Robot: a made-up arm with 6 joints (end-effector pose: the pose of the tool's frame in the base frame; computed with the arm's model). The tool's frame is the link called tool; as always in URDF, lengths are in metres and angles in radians.
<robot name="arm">
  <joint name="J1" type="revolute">
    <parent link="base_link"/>
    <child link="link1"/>
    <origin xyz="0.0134 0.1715 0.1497" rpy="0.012 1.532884 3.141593"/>
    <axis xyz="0 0 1"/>
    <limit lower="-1.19" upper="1.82" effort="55" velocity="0.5"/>
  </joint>
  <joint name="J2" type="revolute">
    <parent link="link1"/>
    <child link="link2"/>
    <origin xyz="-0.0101 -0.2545 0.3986" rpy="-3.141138 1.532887 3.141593"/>
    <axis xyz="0 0 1"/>
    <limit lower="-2.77" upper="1.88" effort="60" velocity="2.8"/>
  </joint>
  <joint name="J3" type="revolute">
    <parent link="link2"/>
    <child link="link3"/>
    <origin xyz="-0.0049 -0.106 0.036" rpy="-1.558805 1.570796 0"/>
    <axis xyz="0 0 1"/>
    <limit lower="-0.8" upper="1.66" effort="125" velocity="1.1"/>
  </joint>
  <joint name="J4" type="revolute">
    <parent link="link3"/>
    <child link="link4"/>
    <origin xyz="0.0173 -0.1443 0.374" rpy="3.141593 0 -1.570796"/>
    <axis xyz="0 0 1"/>
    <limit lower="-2.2" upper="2.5" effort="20" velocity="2.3"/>
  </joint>
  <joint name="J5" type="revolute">
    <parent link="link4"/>
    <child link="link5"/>
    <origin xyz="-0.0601 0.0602 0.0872" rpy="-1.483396 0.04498 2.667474"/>
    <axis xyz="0 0 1"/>
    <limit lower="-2.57" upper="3.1" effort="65" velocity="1.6"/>
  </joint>
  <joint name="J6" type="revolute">
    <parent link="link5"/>
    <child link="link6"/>
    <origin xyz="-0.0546 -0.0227 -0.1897" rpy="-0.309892 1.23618 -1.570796"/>
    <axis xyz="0 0 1"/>
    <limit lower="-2.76" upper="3.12" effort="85" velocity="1.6"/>
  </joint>
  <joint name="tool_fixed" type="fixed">
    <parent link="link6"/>
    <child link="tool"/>
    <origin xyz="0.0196 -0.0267 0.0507" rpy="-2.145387 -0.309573 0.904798"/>
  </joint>
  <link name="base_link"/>
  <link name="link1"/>
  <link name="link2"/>
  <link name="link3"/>
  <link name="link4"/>
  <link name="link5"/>
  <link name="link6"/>
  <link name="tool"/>
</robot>
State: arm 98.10 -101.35 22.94 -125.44 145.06 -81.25
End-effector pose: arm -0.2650 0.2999 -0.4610 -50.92 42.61 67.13
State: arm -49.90 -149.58 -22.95 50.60 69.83 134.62
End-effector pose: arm -0.1895 0.4796 0.3559 22.24 -134.48 -7.79
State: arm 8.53 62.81 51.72 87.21 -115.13 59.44
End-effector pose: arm -0.6067 0.2746 0.0276 -47.29 -14.63 5.83
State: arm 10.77 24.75 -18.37 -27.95 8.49 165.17
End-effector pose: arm -0.2672 0.1759 -0.1007 90.26 7.50 105.87
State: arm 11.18 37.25 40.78 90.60 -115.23 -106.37
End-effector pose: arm -0.5473 0.2143 0.1043 101.35 -137.33 -42.57
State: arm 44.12 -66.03 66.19 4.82 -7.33 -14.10
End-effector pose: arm -0.1809 0.5654 -0.0693 44.59 89.09 -37.07
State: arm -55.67 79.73 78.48 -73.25 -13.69 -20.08
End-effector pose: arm -0.5116 0.0348 0.5350 120.94 -73.69 -21.17
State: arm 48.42 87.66 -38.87 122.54 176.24 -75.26
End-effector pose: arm -0.6435 0.3571 0.1416 63.24 144.69 78.94
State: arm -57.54 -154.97 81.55 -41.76 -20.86 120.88
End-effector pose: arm -0.4565 0.1782 0.6947 32.94 69.34 33.92
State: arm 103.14 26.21 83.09 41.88 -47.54 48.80
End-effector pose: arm -0.2667 0.2159 0.1434 82.61 -34.18 -100.01
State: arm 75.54 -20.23 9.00 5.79 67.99 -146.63
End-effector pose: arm -0.2223 0.0266 -0.0428 31.91 129.32 -30.97
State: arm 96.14 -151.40 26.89 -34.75 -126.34 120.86
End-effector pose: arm -0.5852 0.1231 -0.4461 114.68 -13.76 50.40
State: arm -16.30 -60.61 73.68 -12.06 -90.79 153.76
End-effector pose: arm -0.0998 0.4496 0.4258 -37.43 94.88 -54.72
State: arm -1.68 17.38 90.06 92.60 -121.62 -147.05
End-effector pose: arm -0.4482 0.1973 0.1128 93.41 -137.98 23.88
